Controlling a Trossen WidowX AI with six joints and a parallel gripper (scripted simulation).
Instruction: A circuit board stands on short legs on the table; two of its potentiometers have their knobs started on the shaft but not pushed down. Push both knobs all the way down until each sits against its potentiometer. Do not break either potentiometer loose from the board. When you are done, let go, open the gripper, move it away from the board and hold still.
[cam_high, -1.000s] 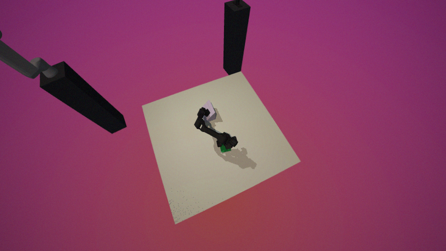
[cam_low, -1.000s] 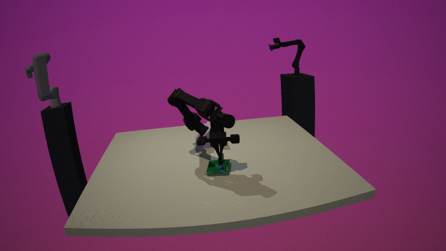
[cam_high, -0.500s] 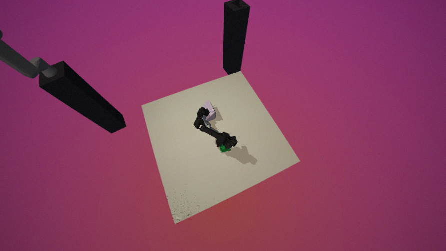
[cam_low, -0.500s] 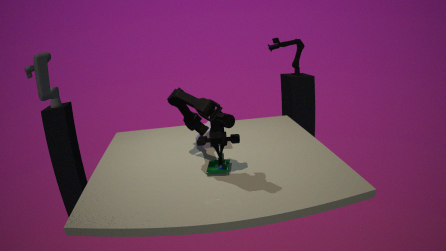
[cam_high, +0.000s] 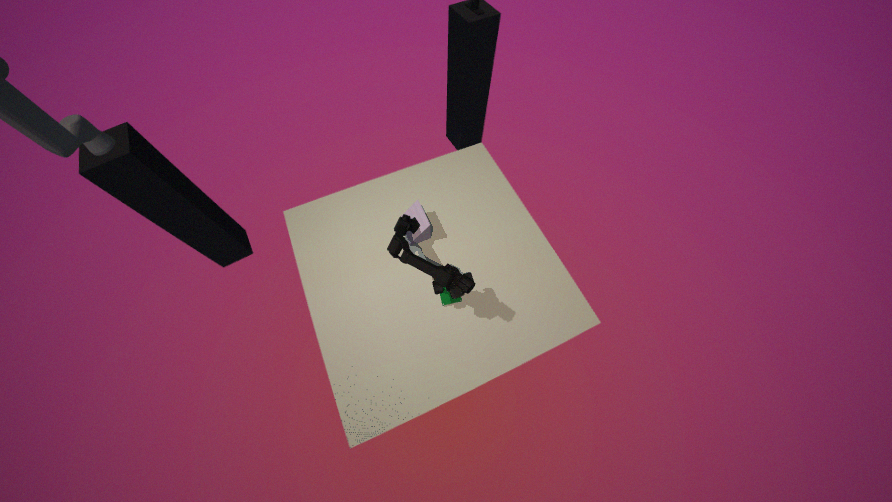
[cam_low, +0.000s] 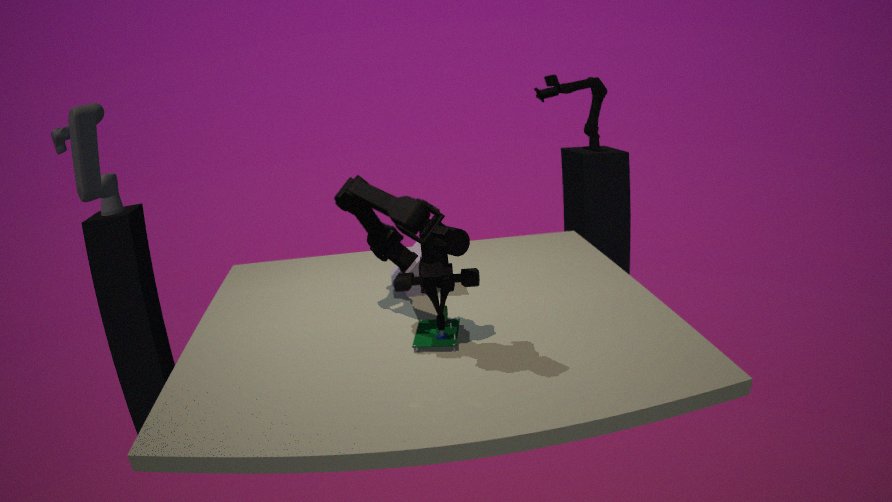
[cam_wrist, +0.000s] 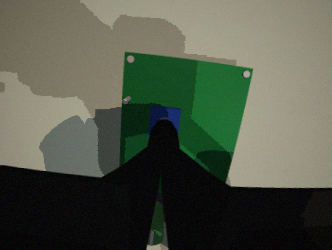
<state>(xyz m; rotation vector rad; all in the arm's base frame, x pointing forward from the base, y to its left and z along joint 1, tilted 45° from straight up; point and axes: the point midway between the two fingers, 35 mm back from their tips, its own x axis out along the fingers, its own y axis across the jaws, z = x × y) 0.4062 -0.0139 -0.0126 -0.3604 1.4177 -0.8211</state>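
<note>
My gripper tip is now 80 mm past the green knob, 20 mm to the right of it and 20 mm above it.
</note>
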